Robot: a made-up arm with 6 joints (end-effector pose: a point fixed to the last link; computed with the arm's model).
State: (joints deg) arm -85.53 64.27 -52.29 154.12 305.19 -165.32
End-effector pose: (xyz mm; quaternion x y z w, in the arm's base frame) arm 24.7 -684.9 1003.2 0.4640 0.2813 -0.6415 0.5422
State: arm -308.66 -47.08 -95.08 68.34 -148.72 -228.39
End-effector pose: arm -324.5 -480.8 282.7 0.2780 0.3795 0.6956 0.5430
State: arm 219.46 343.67 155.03 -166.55 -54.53 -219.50
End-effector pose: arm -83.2 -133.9 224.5 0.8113 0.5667 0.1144 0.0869
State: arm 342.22 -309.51 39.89 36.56 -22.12 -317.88
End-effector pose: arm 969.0 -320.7 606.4 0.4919 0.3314 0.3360 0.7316
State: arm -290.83 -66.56 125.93 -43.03 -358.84 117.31
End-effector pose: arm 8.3 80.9 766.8 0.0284 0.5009 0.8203 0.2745
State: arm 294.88 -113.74 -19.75 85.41 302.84 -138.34
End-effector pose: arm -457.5 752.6 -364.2 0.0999 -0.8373 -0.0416 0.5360
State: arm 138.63 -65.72 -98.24 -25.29 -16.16 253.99
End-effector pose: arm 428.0 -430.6 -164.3 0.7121 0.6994 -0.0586 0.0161
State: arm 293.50 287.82 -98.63 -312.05 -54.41 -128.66
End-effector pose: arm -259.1 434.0 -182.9 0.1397 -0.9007 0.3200 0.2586
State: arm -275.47 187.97 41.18 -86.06 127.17 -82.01
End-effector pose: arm 55.5 -388.4 -523.9 0.0854 0.5238 0.4455 0.7210
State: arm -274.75 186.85 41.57 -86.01 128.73 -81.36
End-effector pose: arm 59.2 -371.9 -527.1 0.0788 0.5156 0.4644 0.7157
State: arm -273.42 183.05 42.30 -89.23 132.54 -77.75
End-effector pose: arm 65.3 -312.3 -545.4 0.0823 0.5021 0.5377 0.6723
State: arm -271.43 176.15 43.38 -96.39 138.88 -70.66
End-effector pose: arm 66.7 -202.2 -571.1 0.0961 0.4728 0.6651 0.5699
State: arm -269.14 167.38 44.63 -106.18 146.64 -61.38
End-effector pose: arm 54.6 -64.6 -584.1 0.1104 0.4175 0.8036 0.4095
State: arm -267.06 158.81 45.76 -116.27 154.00 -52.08
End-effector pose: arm 30.8 62.3 -576.1 0.1153 0.3440 0.9039 0.2266
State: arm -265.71 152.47 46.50 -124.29 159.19 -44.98
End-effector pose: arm 8.4 149.6 -558.6 0.1117 0.2794 0.9505 0.0778
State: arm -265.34 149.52 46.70 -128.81 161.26 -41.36
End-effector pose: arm -2.1 189.4 -548.0 0.1102 0.2476 0.9626 0.0002
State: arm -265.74 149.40 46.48 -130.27 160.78 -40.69
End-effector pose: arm -1.0 193.9 -548.7 -0.1161 -0.2480 -0.9617 0.0146
